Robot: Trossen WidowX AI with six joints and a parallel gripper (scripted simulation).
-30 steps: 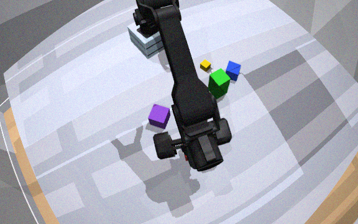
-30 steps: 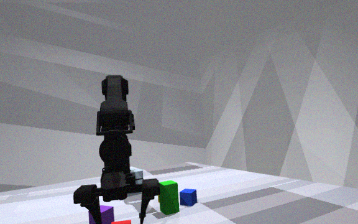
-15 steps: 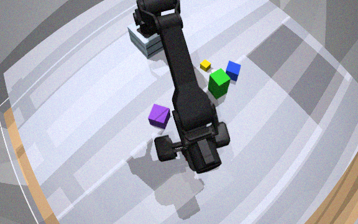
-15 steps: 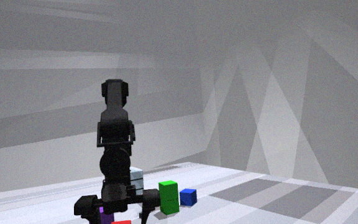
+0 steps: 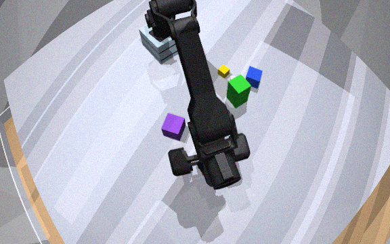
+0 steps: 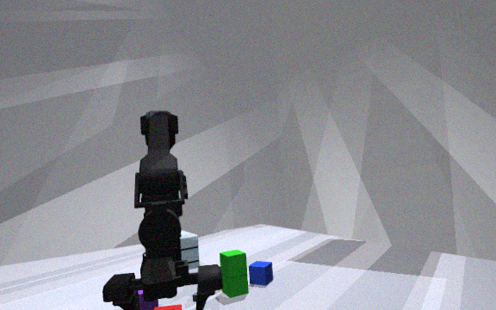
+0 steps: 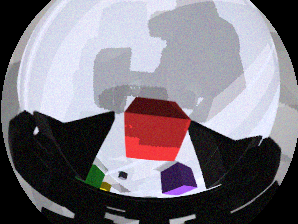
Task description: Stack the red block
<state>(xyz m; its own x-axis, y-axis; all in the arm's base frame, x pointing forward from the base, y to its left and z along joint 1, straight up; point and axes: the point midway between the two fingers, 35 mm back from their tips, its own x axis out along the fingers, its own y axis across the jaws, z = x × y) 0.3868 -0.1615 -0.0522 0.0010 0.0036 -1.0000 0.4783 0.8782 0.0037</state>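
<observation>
My gripper tip is 20 mm below the red block. Round my gripper tip: tiny grey cube 110 mm behind, 110 mm to the left; small yellow block 180 mm behind, 230 mm to the left, 10 mm above; purple block 140 mm behind, 20 mm above.
</observation>
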